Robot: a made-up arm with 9 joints. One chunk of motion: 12 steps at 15 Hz.
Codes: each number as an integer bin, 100 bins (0 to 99) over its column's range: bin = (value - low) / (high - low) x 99, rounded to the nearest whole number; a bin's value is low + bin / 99 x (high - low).
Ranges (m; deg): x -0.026..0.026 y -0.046..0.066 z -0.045..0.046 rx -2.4..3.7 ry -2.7..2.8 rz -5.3..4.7
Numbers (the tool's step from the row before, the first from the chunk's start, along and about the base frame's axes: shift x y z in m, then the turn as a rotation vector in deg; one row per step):
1: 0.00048 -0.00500 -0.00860 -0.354 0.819 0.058
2: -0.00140 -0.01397 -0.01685 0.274 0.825 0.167
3: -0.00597 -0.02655 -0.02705 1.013 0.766 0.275
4: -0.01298 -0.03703 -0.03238 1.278 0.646 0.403
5: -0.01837 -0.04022 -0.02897 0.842 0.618 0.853
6: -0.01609 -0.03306 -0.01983 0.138 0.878 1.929
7: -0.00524 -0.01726 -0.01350 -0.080 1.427 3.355
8: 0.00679 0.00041 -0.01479 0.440 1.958 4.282
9: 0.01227 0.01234 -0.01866 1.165 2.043 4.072
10: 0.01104 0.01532 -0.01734 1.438 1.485 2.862
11: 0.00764 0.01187 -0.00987 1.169 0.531 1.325
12: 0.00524 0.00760 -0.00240 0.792 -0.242 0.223
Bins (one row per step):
1: 50 36 40 33 63 53
2: 47 28 31 43 63 54
3: 38 17 20 55 62 55
4: 25 8 14 60 60 56
5: 15 5 17 53 60 61
6: 19 11 27 41 64 72
7: 40 25 34 38 74 86
8: 62 41 33 46 84 95
9: 73 52 29 58 85 93
10: 71 54 30 62 75 81
11: 64 51 38 58 58 66
12: 59 47 46 52 44 55

